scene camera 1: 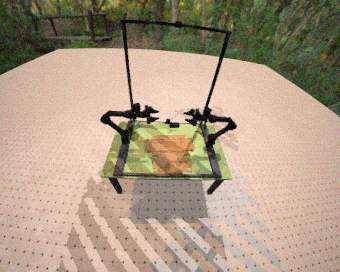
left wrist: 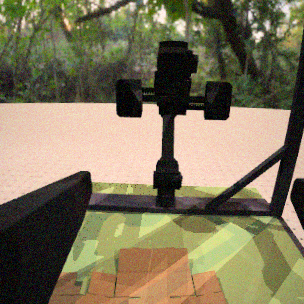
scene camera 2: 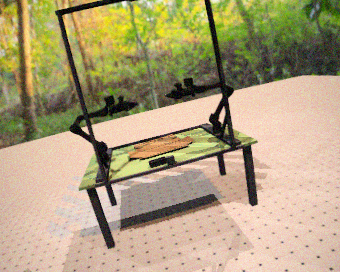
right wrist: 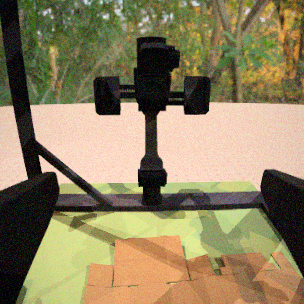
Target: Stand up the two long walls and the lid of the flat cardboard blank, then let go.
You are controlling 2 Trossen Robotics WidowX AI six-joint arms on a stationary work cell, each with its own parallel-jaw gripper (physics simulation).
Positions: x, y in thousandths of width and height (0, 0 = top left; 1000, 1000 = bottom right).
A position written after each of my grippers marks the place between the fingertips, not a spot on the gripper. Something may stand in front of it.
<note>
My left gripper (left wrist: 633, 607) is open and holds nothing. My right gripper (right wrist: 528, 594) is open and holds nothing. I also see a black rails (right wrist: 765, 656).
My left gripper also shows in the right wrist view (right wrist: 502, 334). My right gripper also shows in the left wrist view (left wrist: 574, 347). The black rails also shows in the left wrist view (left wrist: 327, 663).
</note>
